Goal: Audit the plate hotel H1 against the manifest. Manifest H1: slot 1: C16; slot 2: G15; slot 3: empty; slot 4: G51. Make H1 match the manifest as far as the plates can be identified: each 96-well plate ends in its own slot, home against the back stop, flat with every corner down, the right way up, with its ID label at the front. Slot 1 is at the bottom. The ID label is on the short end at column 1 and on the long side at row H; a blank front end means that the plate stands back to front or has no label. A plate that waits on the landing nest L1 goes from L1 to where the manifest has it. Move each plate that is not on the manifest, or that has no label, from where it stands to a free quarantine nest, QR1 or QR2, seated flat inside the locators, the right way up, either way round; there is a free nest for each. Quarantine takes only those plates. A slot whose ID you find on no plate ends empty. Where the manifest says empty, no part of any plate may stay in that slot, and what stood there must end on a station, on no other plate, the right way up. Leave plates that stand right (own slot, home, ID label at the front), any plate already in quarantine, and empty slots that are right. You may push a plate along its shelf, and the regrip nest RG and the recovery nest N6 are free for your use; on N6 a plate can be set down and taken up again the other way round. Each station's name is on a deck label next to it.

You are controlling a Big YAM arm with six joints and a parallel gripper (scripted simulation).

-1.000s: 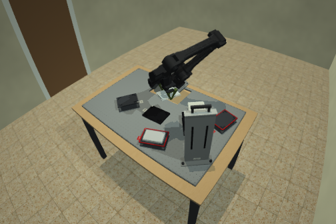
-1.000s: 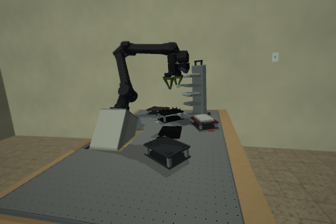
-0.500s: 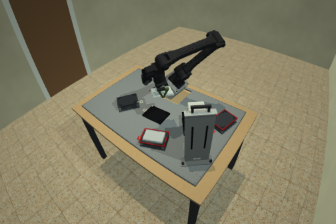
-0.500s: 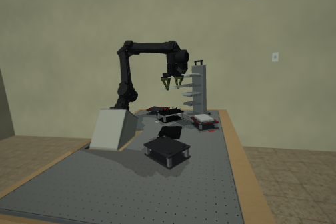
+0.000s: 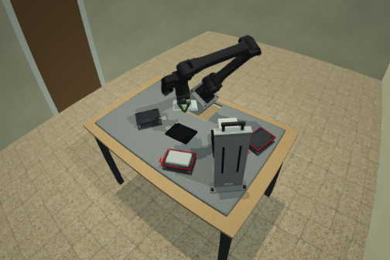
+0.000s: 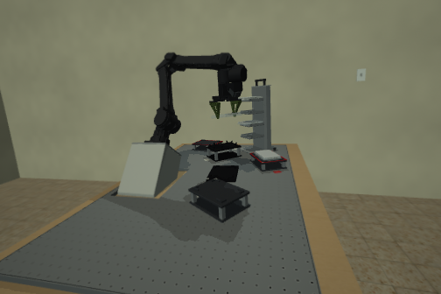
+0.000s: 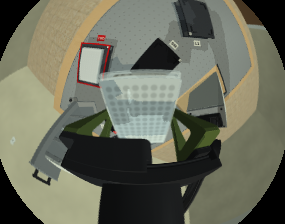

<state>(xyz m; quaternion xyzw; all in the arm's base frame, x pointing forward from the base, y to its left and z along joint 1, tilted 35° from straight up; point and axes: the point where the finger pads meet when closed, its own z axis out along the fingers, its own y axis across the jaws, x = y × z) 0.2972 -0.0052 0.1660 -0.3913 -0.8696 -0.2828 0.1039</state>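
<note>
Now: the black recovery nest N6 240 mm below my hand, 60 mm to the right of it and 10 mm behind it. Also, from my hand: N6 deck label: 250 mm below, 170 mm to the right, 10 mm behind; grey plate hotel H1: 370 mm to the left, 140 mm ahead, 60 mm below; red-rimmed quarantine nest: 220 mm below, 170 mm ahead, 80 mm to the left.
</note>
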